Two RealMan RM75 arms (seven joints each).
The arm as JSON. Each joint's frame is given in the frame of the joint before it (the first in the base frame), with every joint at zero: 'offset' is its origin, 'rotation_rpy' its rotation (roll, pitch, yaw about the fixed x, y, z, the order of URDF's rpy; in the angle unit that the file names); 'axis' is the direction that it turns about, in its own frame. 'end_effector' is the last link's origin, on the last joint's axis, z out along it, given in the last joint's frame.
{
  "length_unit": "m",
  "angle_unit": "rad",
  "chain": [
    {
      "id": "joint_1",
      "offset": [
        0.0,
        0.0,
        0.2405
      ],
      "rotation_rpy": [
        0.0,
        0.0,
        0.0
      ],
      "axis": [
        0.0,
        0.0,
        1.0
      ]
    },
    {
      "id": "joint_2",
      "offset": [
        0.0,
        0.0,
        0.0
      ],
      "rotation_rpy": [
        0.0,
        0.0,
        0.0
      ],
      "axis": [
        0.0,
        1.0,
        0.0
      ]
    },
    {
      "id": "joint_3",
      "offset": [
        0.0,
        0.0,
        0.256
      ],
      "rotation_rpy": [
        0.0,
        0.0,
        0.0
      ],
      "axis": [
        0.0,
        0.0,
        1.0
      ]
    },
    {
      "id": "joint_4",
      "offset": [
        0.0,
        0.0,
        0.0
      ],
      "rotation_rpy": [
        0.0,
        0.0,
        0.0
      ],
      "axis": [
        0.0,
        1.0,
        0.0
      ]
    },
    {
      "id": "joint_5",
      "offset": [
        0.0,
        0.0,
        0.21
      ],
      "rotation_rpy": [
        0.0,
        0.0,
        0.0
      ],
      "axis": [
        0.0,
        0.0,
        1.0
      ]
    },
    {
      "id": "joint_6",
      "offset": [
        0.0,
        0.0,
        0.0
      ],
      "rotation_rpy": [
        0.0,
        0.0,
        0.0
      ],
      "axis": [
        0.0,
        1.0,
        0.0
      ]
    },
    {
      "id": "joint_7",
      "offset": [
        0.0,
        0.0,
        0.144
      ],
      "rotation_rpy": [
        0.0,
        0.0,
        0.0
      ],
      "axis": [
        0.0,
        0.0,
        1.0
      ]
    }
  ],
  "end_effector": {
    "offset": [
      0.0,
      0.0,
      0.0
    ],
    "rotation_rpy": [
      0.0,
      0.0,
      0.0
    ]
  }
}
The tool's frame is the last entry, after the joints.
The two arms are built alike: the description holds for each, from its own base.
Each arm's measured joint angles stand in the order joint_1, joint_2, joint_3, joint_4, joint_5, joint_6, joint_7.
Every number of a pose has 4 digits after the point. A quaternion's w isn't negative.
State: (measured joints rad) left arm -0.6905 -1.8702 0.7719 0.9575 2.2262 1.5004 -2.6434; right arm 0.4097 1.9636 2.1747 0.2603 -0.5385 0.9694 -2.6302
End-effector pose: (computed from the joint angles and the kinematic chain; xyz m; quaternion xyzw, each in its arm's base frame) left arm -0.2281 0.4116 0.1194 -0.7827 -0.5748 -0.1447 0.1901; right arm 0.3797 0.3583 0.0895 -0.6643 0.2677 0.2709 0.6432
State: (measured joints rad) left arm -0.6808 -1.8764 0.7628 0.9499 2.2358 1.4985 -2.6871; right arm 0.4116 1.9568 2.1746 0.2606 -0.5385 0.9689 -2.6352
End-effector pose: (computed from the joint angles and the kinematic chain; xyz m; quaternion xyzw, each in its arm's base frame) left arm -0.2345 0.4086 0.1168 -0.7634 -0.6005 -0.1480 0.1863; right arm 0.3800 0.3595 0.0928 -0.6652 0.2631 0.2681 0.6453
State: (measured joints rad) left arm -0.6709 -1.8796 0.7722 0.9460 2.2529 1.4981 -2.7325; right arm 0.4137 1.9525 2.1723 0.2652 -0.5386 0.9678 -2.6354
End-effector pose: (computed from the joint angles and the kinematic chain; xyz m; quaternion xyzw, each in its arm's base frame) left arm -0.2408 0.4052 0.1130 -0.7471 -0.6233 -0.1398 0.1838; right arm 0.3789 0.3613 0.0954 -0.6662 0.2588 0.2678 0.6461
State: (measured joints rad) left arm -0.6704 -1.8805 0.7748 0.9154 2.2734 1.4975 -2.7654; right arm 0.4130 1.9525 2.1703 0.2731 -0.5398 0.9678 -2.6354
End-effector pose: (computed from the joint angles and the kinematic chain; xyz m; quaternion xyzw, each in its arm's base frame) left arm -0.2481 0.4023 0.1066 -0.7306 -0.6468 -0.1299 0.1761; right arm 0.3775 0.3622 0.0965 -0.6672 0.2551 0.2685 0.6463
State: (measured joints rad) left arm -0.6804 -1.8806 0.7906 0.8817 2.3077 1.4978 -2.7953; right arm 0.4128 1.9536 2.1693 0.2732 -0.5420 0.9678 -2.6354
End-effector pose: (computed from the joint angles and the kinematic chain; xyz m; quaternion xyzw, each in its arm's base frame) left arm -0.2530 0.4005 0.0979 -0.7196 -0.6648 -0.1078 0.1691; right arm 0.3773 0.3621 0.0956 -0.6684 0.2550 0.2681 0.6453
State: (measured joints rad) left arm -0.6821 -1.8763 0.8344 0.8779 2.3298 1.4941 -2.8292; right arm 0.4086 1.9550 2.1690 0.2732 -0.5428 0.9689 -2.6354
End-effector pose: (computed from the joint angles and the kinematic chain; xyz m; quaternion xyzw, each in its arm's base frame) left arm -0.2550 0.3993 0.0931 -0.7153 -0.6725 -0.0821 0.1716; right arm 0.3784 0.3604 0.0948 -0.6683 0.2563 0.2673 0.6452
